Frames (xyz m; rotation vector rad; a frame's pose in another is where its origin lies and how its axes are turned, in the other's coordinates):
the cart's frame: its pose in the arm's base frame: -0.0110 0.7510 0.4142 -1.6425 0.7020 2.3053
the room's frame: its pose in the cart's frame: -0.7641 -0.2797 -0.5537 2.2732 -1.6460 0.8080
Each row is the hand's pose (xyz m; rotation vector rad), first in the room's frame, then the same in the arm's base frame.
Working: the room's frame: its pose in the arm's base frame: 0.8365 0.7836 0.9136 1.3666 1.8659 0.6331

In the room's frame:
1: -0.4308 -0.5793 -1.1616 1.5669 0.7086 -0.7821
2: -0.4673 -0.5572 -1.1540 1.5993 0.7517 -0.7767
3: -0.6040 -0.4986 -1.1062 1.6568 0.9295 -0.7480
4: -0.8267 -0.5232 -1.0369 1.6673 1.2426 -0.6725
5: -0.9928 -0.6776 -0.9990 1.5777 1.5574 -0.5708
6: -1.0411 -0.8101 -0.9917 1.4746 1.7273 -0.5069
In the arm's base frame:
1: -0.3472 0.2263 1.3122 -0.6361 -2.3540 0.8131
2: -0.3218 0.1984 1.3337 -0.6120 -2.3089 0.8046
3: -0.2260 0.0858 1.3841 -0.5280 -2.1836 0.7153
4: -0.1476 -0.1352 1.3823 -0.4082 -2.0116 0.5076
5: -0.1804 -0.3426 1.2885 -0.3056 -1.8722 0.2501
6: -0.2447 -0.4303 1.1985 -0.2519 -1.8104 0.0812

